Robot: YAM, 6 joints.
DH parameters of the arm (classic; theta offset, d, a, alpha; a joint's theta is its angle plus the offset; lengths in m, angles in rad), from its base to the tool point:
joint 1: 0 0.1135 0.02 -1.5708
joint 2: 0 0 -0.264 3.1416
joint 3: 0.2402 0 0.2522 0
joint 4: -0.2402 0 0.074 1.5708
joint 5: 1.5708 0 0 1.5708
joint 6: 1.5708 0.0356 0 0
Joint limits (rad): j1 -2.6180..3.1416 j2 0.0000..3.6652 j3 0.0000..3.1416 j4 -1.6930..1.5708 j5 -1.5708..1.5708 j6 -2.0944..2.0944
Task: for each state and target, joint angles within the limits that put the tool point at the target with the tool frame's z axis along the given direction. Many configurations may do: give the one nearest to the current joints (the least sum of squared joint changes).
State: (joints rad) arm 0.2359 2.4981 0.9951 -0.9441 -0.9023 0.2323
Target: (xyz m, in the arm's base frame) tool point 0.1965 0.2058 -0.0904 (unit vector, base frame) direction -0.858 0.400 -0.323
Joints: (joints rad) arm 0.7009 2.7894 1.3294 -0.9996 -1.0329 0.2323
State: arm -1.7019 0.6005 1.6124 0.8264 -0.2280 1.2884
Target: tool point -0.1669 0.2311 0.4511 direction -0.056 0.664 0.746
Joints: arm -0.8992 0.0020 1.2408 0.9714 -0.3782 1.2884
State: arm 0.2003 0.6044 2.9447 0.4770 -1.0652 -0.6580
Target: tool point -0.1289 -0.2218 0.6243 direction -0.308 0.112 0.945
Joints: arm 1.0894 0.6430 2.2141 0.0455 -0.3308 -0.6580
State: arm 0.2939 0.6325 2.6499 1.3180 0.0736 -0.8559
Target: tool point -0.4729 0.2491 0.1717 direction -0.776 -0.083 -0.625
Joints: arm -0.5151 0.0018 2.3527 1.5686 0.4719 -0.8559
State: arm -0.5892 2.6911 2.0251 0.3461 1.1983 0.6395
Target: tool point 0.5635 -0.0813 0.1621 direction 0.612 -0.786 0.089
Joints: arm -0.0981 2.5720 1.8960 0.8050 0.8069 0.6395
